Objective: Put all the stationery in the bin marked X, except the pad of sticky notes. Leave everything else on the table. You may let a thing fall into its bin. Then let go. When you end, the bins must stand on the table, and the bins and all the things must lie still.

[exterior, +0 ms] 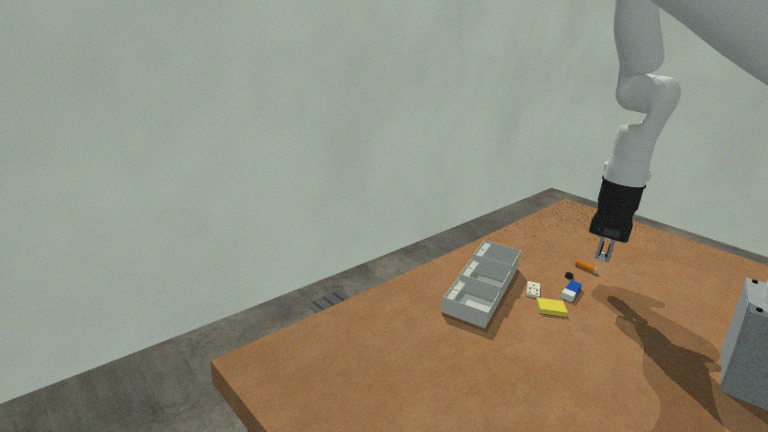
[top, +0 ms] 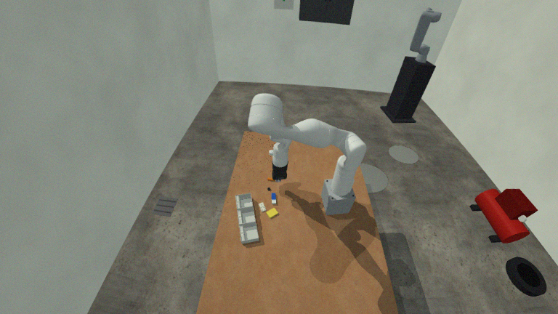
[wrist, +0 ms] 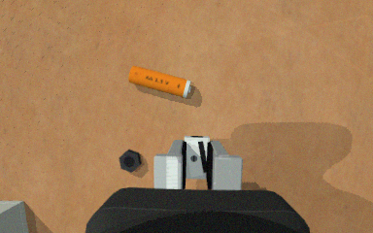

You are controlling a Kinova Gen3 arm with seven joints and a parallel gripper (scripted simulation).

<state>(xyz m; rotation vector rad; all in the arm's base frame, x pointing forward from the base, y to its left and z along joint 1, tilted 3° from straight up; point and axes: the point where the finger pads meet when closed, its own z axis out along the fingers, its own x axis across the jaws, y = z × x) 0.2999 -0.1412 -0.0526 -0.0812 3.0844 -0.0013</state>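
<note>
Right now my hand is 1 cm above the white sharpener. From my hand the other things lie so: orange marker (7 cm below, 5 cm to the right, 3 cm ahead); black nut (7 cm below, 5 cm ahead, 2 cm to the left); eraser (9 cm to the left, 7 cm below, 3 cm ahead).
</note>
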